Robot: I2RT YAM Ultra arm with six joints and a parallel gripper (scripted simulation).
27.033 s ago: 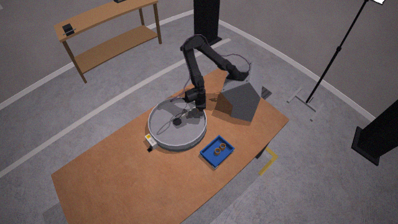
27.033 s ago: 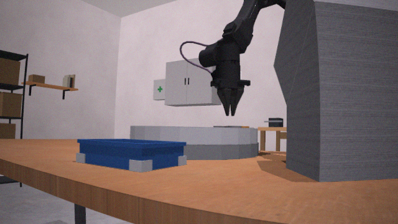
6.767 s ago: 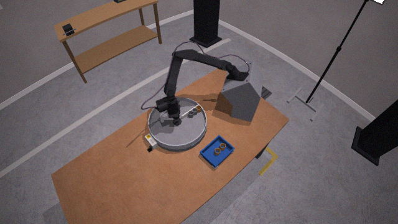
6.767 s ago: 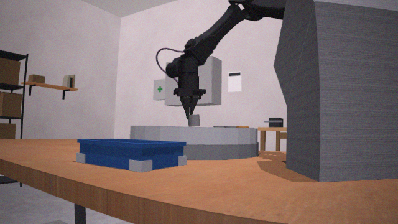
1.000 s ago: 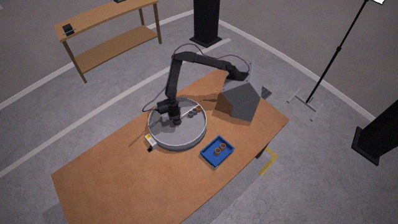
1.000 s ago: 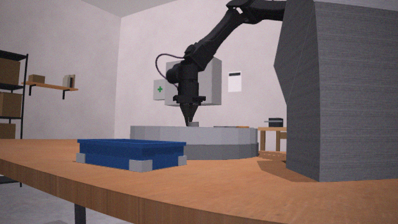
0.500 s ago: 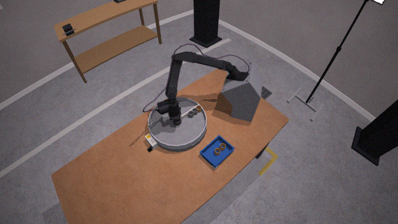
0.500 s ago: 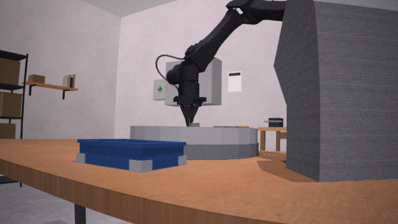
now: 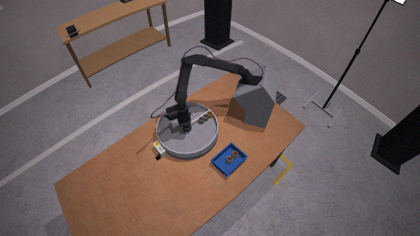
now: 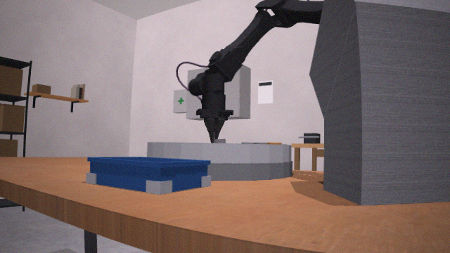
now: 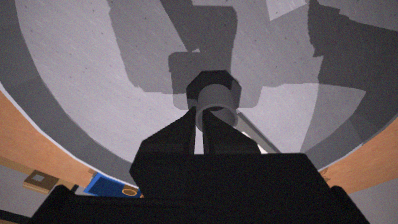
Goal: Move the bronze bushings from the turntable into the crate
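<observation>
Now: the grey turntable 40 mm below my hand, 10 mm to the right of it and 10 mm behind it. Round my hand: blue crate 350 mm to the left, 70 mm below, 40 mm behind.
</observation>
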